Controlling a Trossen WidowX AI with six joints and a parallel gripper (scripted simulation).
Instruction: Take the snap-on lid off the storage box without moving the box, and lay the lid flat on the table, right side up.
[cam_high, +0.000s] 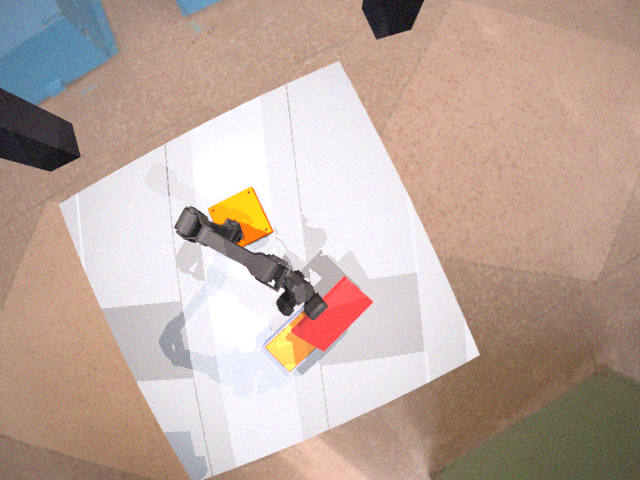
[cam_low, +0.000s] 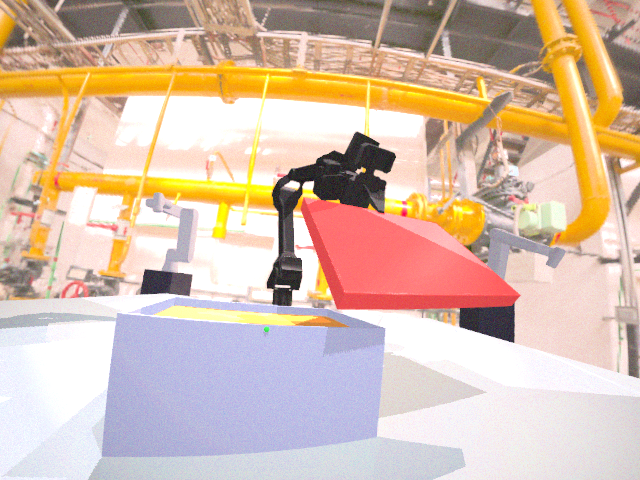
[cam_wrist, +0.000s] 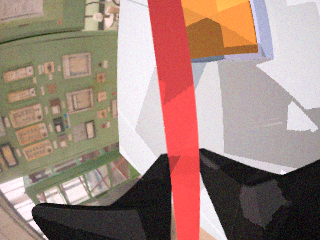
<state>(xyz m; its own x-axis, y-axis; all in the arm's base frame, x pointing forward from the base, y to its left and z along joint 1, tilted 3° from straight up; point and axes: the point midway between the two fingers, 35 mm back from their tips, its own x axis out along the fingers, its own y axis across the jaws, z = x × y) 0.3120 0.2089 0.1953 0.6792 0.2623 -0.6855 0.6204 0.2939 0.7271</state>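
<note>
Right now the lid is 6 cm ahead of my gripper tip, 5 cm below it and 3 cm to the left of it. From my gripper tip the other things lie so: storage box (19 cm below, 13 cm to the right, 11 cm ahead).
</note>
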